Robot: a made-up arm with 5 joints.
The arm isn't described. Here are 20 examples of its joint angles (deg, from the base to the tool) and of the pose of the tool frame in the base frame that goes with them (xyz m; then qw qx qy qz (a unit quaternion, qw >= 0)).
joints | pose
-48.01 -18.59 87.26 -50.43 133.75 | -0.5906 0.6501 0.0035 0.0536 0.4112 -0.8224 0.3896
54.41 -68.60 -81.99 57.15 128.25 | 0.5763 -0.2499 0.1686 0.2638 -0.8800 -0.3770 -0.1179
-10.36 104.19 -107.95 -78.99 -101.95 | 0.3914 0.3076 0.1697 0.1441 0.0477 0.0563 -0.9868
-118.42 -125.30 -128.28 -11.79 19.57 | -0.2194 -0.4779 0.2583 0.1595 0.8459 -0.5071 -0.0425
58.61 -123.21 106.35 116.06 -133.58 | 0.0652 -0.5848 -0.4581 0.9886 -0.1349 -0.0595 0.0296
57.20 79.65 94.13 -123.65 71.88 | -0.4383 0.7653 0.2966 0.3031 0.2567 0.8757 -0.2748
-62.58 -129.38 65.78 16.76 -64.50 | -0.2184 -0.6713 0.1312 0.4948 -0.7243 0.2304 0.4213
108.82 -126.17 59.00 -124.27 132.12 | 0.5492 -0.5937 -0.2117 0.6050 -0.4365 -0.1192 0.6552
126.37 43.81 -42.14 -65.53 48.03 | -0.1357 0.8057 0.0177 0.1240 -0.0003 -0.6502 0.7496
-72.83 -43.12 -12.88 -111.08 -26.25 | -0.5474 0.0527 -0.1099 0.0874 0.1813 0.6574 0.7262
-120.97 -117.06 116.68 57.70 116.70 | 0.1031 -0.2987 0.3634 0.6124 0.5269 -0.5828 -0.0872
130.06 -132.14 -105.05 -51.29 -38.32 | 0.1229 -0.2684 0.2464 0.7546 0.5077 -0.0154 -0.4155
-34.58 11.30 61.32 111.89 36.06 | -0.2413 0.3740 -0.3569 0.4350 -0.0445 -0.2196 -0.8721
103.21 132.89 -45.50 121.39 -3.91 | -0.4441 0.0466 -0.1067 0.9364 0.2847 0.1532 0.1366
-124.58 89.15 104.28 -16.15 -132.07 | 0.4562 0.6969 0.1505 0.1676 0.3786 0.7835 -0.4635
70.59 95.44 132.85 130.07 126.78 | -0.1738 0.7935 0.0352 0.0836 0.3536 0.4942 -0.7897
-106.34 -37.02 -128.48 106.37 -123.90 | -0.9796 0.1869 -0.0176 0.3710 0.6809 0.1540 0.6124
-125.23 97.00 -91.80 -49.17 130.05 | 0.2907 0.4461 -0.6657 0.2045 0.1289 0.2074 -0.9479
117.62 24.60 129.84 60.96 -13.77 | 0.0848 0.6352 0.2446 0.4045 -0.5598 0.6460 -0.3251
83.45 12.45 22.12 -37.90 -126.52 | -0.0170 0.4031 -0.2564 0.9435 -0.2971 0.1413 -0.0394
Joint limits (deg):
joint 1: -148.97..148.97
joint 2: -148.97..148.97
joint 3: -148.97..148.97
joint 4: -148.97..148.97
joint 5: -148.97..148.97
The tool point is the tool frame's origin. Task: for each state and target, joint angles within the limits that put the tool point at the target. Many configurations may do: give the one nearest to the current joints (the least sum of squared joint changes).
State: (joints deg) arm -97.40 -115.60 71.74 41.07 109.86
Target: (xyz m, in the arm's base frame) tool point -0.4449 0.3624 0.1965
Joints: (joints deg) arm -96.51 -63.62 57.86 -1.91 119.14
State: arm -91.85 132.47 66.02 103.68 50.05
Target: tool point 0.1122 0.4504 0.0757
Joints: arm -91.43 98.86 68.78 105.18 58.89
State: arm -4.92 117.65 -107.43 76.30 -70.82
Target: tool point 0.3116 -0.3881 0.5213
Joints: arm -3.63 148.97 -96.67 75.35 -88.73
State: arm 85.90 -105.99 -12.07 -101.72 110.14
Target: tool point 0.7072 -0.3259 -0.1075
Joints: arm 85.22 -123.70 -13.21 -113.65 113.80
